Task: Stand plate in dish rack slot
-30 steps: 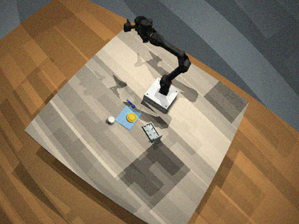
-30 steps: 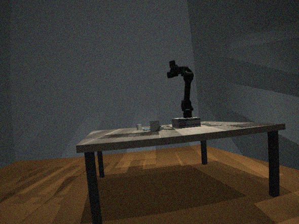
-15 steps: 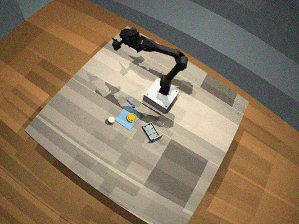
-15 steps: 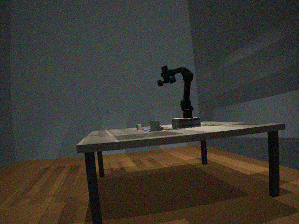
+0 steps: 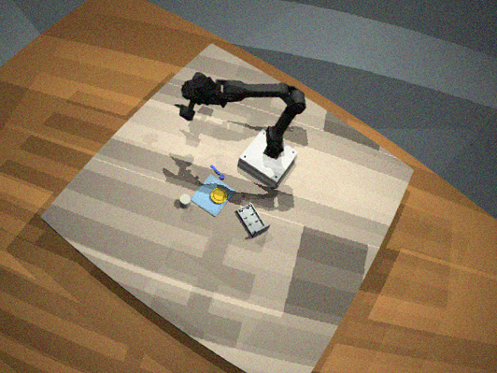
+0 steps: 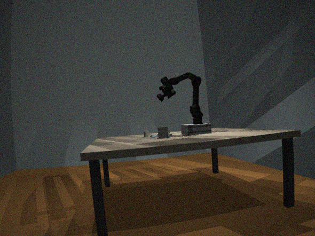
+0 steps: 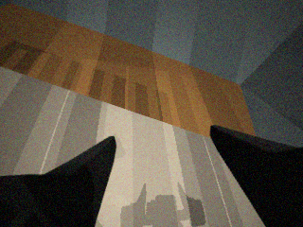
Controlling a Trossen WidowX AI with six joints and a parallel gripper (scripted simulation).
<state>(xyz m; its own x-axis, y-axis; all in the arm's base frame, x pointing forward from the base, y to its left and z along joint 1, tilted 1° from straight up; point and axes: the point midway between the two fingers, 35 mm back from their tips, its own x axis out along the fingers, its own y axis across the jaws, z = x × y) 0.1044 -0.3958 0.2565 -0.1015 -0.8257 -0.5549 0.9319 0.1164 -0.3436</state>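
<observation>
Right now the yellow plate is 310 mm below my gripper tip, 290 mm to the left of it and 180 mm ahead of it. From my gripper tip the other things lie so: blue spoon: 320 mm below, 250 mm to the left, 70 mm ahead; then white cup: 300 mm below, 270 mm ahead, 180 mm to the left; then grey dish rack: 460 mm to the left, 300 mm below, 220 mm ahead.
</observation>
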